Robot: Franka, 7 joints.
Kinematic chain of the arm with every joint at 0, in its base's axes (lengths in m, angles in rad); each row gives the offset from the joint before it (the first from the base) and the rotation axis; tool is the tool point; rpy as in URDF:
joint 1: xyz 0 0 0.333 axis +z
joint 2: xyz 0 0 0 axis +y
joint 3: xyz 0 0 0.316 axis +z
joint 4: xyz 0.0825 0 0 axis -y
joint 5: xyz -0.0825 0 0.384 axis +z
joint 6: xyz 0 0 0 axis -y
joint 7: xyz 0.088 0 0 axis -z
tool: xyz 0 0 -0.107 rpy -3.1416 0 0
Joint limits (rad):
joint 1: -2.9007..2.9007
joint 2: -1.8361..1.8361
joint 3: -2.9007..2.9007
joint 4: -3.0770..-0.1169
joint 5: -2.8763..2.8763
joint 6: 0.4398..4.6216
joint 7: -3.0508..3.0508
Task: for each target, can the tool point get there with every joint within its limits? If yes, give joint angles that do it. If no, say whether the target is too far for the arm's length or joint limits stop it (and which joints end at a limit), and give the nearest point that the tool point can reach.
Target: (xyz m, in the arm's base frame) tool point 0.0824 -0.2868 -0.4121
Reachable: no: joint limits stop it (at a limit: joint 2) | nearest point 0.0820 -0.2855 -0.3606 | short by 0.052 m
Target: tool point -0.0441 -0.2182 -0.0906
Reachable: yes | joints -1.4240 1.3259 -0.3905 -2.5027 -0.8742 3.9406 -1.3741
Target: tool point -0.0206 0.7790 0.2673
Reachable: yes | joints 1.5175 1.4111 -0.3815 -0.3507 1.6003 1.2787 -0.9900
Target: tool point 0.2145 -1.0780 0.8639
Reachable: no: too far | nearest point 0.1508 -0.7576 0.7061 | short by 0.363 m
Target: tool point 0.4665 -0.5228 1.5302
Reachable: no: too far | nearest point 0.2885 -0.3233 1.0734 | short by 0.529 m
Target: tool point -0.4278 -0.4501 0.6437
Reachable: yes | joints -0.3422 -0.0838 -1.9024 -1.7210 -1.9424 2.2344 0.2949
